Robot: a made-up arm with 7 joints. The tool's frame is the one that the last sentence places.
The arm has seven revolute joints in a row. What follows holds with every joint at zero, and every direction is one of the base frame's. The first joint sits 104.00 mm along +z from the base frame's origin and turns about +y. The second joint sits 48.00 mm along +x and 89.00 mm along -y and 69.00 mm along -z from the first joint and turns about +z. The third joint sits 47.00 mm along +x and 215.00 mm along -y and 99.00 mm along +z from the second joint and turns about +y. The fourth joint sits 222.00 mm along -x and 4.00 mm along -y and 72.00 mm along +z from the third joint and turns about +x. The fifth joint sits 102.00 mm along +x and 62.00 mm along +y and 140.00 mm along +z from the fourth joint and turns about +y. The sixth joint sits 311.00 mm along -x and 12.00 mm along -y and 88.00 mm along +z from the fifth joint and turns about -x. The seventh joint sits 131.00 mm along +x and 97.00 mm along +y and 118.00 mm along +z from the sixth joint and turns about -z. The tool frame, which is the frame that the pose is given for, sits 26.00 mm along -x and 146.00 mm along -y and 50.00 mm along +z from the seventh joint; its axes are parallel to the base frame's.
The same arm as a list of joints. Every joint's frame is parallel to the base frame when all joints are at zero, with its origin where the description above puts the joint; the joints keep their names.
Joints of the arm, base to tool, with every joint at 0 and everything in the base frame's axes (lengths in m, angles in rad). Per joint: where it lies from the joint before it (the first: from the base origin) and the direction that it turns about. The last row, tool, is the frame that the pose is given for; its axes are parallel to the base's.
joint 1: axis 0 1 0 offset 0 0 0.104
joint 2: axis 0 0 1 offset 0.048 -0.089 -0.069
joint 3: axis 0 1 0 offset 0.047 -0.215 0.099
joint 4: axis 1 0 0 offset -0.222 -0.004 0.072
joint 5: axis 0 1 0 offset 0.102 0.062 0.14
joint 6: axis -1 0 0 offset -0.311 -0.012 0.088
joint 7: axis 0 0 -1 offset 0.131 0.097 0.118
tool: offset -0.026 -0.146 0.05

